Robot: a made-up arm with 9 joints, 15 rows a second.
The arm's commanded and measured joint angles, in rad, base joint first. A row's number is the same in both.
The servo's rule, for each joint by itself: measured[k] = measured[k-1] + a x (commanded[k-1-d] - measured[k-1]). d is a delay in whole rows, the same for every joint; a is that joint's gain. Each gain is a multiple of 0.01, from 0.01 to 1. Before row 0 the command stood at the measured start. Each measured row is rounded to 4 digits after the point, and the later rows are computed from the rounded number. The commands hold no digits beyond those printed.
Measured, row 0: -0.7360, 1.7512, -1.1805, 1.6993, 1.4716, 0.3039, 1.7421, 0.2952, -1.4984
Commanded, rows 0 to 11: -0.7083, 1.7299, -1.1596, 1.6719, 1.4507, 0.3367, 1.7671, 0.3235, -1.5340; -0.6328, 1.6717, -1.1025, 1.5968, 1.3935, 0.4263, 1.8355, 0.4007, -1.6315; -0.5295, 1.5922, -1.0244, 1.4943, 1.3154, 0.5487, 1.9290, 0.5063, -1.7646; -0.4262, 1.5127, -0.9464, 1.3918, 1.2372, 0.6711, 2.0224, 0.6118, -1.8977; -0.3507, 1.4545, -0.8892, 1.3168, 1.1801, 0.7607, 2.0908, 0.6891, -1.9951; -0.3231, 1.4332, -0.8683, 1.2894, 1.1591, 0.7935, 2.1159, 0.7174, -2.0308; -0.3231, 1.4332, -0.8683, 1.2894, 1.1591, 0.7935, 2.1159, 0.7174, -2.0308; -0.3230, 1.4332, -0.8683, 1.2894, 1.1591, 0.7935, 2.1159, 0.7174, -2.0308; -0.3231, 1.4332, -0.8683, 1.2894, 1.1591, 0.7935, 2.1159, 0.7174, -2.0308; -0.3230, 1.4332, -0.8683, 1.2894, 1.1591, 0.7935, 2.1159, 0.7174, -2.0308; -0.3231, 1.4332, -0.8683, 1.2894, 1.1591, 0.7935, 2.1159, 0.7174, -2.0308; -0.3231, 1.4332, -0.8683, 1.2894, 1.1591, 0.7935, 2.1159, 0.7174, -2.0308
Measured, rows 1 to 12: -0.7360, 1.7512, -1.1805, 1.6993, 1.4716, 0.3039, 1.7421, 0.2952, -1.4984; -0.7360, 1.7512, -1.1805, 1.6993, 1.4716, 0.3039, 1.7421, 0.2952, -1.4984; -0.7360, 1.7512, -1.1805, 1.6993, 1.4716, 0.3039, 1.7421, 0.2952, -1.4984; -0.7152, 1.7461, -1.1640, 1.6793, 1.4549, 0.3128, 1.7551, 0.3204, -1.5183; -0.6534, 1.7282, -1.1154, 1.6191, 1.4058, 0.3434, 1.7969, 0.3919, -1.5817; -0.5605, 1.6956, -1.0435, 1.5280, 1.3335, 0.3988, 1.8656, 0.4937, -1.6841; -0.4598, 1.6517, -0.9668, 1.4286, 1.2565, 0.4723, 1.9471, 0.5988, -1.8037; -0.3780, 1.6044, -0.9055, 1.3470, 1.1954, 0.5502, 2.0218, 0.6792, -1.9109; -0.3368, 1.5633, -0.8761, 1.3050, 1.1664, 0.6159, 2.0707, 0.7132, -1.9780; -0.3265, 1.5321, -0.8699, 1.2936, 1.1606, 0.6639, 2.0942, 0.7169, -2.0076; -0.3239, 1.5084, -0.8686, 1.2905, 1.1594, 0.6989, 2.1055, 0.7173, -2.0206; -0.3233, 1.4904, -0.8684, 1.2897, 1.1592, 0.7244, 2.1109, 0.7174, -2.0263
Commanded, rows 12 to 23: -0.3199, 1.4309, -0.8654, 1.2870, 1.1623, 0.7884, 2.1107, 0.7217, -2.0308; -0.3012, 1.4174, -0.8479, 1.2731, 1.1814, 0.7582, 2.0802, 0.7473, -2.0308; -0.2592, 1.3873, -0.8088, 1.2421, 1.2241, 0.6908, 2.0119, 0.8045, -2.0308; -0.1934, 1.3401, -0.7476, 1.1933, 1.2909, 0.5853, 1.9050, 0.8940, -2.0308; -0.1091, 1.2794, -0.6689, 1.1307, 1.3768, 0.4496, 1.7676, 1.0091, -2.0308; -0.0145, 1.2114, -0.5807, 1.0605, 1.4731, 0.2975, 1.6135, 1.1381, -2.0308; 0.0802, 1.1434, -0.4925, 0.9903, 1.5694, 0.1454, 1.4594, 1.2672, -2.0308; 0.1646, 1.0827, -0.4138, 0.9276, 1.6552, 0.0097, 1.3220, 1.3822, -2.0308; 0.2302, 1.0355, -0.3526, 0.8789, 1.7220, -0.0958, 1.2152, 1.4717, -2.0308; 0.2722, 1.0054, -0.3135, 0.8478, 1.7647, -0.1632, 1.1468, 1.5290, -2.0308; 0.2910, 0.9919, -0.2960, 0.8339, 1.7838, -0.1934, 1.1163, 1.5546, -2.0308; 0.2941, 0.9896, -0.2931, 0.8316, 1.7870, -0.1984, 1.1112, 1.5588, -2.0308
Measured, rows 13 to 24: -0.3231, 1.4767, -0.8683, 1.2895, 1.1591, 0.7431, 2.1135, 0.7174, -2.0288; -0.3231, 1.4663, -0.8683, 1.2894, 1.1591, 0.7567, 2.1147, 0.7174, -2.0299; -0.3231, 1.4584, -0.8683, 1.2894, 1.1591, 0.7666, 2.1153, 0.7174, -2.0304; -0.3207, 1.4518, -0.8660, 1.2876, 1.1617, 0.7725, 2.1129, 0.7212, -2.0306; -0.3061, 1.4435, -0.8517, 1.2770, 1.1775, 0.7686, 2.0959, 0.7444, -2.0307; -0.2709, 1.4300, -0.8178, 1.2515, 1.2148, 0.7476, 2.0522, 0.7979, -2.0308; -0.2128, 1.4084, -0.7623, 1.2090, 1.2757, 0.7038, 1.9757, 0.8834, -2.0308; -0.1350, 1.3774, -0.6885, 1.1518, 1.3566, 0.6352, 1.8675, 0.9953, -2.0308; -0.0446, 1.3376, -0.6033, 1.0852, 1.4498, 0.5440, 1.7354, 1.1224, -2.0308; 0.0490, 1.2910, -0.5158, 1.0159, 1.5455, 0.4364, 1.5919, 1.2513, -2.0308; 0.1357, 1.2410, -0.4352, 0.9514, 1.6333, 0.3212, 1.4516, 1.3678, -2.0308; 0.2066, 1.1917, -0.3699, 0.8985, 1.7043, 0.2086, 1.3287, 1.4603, -2.0308
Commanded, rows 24 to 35: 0.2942, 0.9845, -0.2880, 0.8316, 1.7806, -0.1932, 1.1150, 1.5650, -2.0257; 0.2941, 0.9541, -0.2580, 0.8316, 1.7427, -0.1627, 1.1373, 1.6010, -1.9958; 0.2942, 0.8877, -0.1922, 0.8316, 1.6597, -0.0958, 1.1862, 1.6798, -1.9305; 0.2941, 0.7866, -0.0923, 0.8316, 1.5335, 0.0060, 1.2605, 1.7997, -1.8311; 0.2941, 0.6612, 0.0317, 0.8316, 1.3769, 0.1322, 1.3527, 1.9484, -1.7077; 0.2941, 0.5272, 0.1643, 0.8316, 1.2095, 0.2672, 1.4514, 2.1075, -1.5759; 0.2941, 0.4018, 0.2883, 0.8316, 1.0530, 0.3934, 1.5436, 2.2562, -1.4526; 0.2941, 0.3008, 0.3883, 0.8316, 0.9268, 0.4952, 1.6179, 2.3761, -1.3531; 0.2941, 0.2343, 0.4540, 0.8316, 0.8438, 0.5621, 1.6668, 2.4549, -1.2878; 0.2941, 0.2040, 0.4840, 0.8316, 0.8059, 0.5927, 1.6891, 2.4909, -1.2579; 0.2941, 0.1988, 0.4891, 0.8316, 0.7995, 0.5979, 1.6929, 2.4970, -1.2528; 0.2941, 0.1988, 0.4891, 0.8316, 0.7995, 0.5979, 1.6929, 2.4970, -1.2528
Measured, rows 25 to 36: 0.2558, 1.1470, -0.3253, 0.8615, 1.7526, 0.1082, 1.2341, 1.5214, -2.0308; 0.2822, 1.1098, -0.3022, 0.8414, 1.7776, 0.0268, 1.1728, 1.5509, -2.0308; 0.2911, 1.0810, -0.2950, 0.8342, 1.7851, -0.0340, 1.1408, 1.5579, -2.0308; 0.2934, 1.0578, -0.2895, 0.8323, 1.7815, -0.0770, 1.1274, 1.5642, -2.0279; 0.2939, 1.0329, -0.2646, 0.8318, 1.7505, -0.1001, 1.1325, 1.5970, -2.0099; 0.2941, 0.9981, -0.2074, 0.8317, 1.6779, -0.0989, 1.1604, 1.6707, -1.9654; 0.2941, 0.9473, -0.1165, 0.8316, 1.5624, -0.0706, 1.2125, 1.7855, -1.8902; 0.2941, 0.8786, 0.0006, 0.8316, 1.4140, -0.0158, 1.2854, 1.9305, -1.7880; 0.2941, 0.7943, 0.1299, 0.8316, 1.2504, 0.0606, 1.3717, 2.0880, -1.6692; 0.2941, 0.7001, 0.2550, 0.8316, 1.0925, 0.1505, 1.4611, 2.2377, -1.5479; 0.2941, 0.6043, 0.3603, 0.8316, 0.9599, 0.2436, 1.5426, 2.3609, -1.4388; 0.2941, 0.5155, 0.4343, 0.8316, 0.8670, 0.3296, 1.6072, 2.4446, -1.3542
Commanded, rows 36 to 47: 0.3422, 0.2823, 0.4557, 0.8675, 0.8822, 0.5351, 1.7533, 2.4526, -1.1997; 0.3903, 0.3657, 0.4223, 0.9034, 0.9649, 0.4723, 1.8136, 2.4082, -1.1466; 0.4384, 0.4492, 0.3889, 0.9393, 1.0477, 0.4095, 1.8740, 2.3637, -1.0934; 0.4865, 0.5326, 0.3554, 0.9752, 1.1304, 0.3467, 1.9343, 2.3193, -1.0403; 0.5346, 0.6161, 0.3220, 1.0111, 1.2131, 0.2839, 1.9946, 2.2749, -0.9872; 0.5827, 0.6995, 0.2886, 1.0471, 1.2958, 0.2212, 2.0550, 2.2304, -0.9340; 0.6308, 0.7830, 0.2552, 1.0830, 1.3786, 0.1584, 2.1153, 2.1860, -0.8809; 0.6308, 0.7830, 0.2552, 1.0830, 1.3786, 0.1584, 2.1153, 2.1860, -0.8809; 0.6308, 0.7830, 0.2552, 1.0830, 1.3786, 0.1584, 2.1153, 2.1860, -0.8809; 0.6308, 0.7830, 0.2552, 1.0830, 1.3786, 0.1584, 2.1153, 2.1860, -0.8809; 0.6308, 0.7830, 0.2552, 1.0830, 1.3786, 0.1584, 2.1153, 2.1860, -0.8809; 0.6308, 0.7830, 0.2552, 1.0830, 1.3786, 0.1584, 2.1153, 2.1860, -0.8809
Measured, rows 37 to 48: 0.2941, 0.4407, 0.4736, 0.8316, 0.8181, 0.4006, 1.6498, 2.4858, -1.3003; 0.2941, 0.3826, 0.4858, 0.8316, 0.8032, 0.4539, 1.6722, 2.4958, -1.2737; 0.2941, 0.3385, 0.4884, 0.8316, 0.8002, 0.4928, 1.6830, 2.4969, -1.2620; 0.3302, 0.3250, 0.4626, 0.8578, 0.8658, 0.5042, 1.7196, 2.4575, -1.2271; 0.3753, 0.3348, 0.4308, 0.8911, 0.9451, 0.4956, 1.7685, 2.4136, -1.1820; 0.4226, 0.3623, 0.3977, 0.9263, 1.0272, 0.4724, 1.8234, 2.3692, -1.1324; 0.4705, 0.4032, 0.3643, 0.9620, 1.1098, 0.4385, 1.8811, 2.3248, -1.0808; 0.5186, 0.4543, 0.3309, 0.9978, 1.1924, 0.3968, 1.9401, 2.2804, -1.0284; 0.5667, 0.5131, 0.2975, 1.0338, 1.2751, 0.3494, 1.9998, 2.2359, -0.9755; 0.6148, 0.5779, 0.2641, 1.0697, 1.3579, 0.2978, 2.0599, 2.1915, -0.9225; 0.6268, 0.6271, 0.2571, 1.0794, 1.3745, 0.2602, 2.0887, 2.1866, -0.8992; 0.6298, 0.6645, 0.2556, 1.0820, 1.3778, 0.2327, 2.1025, 2.1861, -0.8890
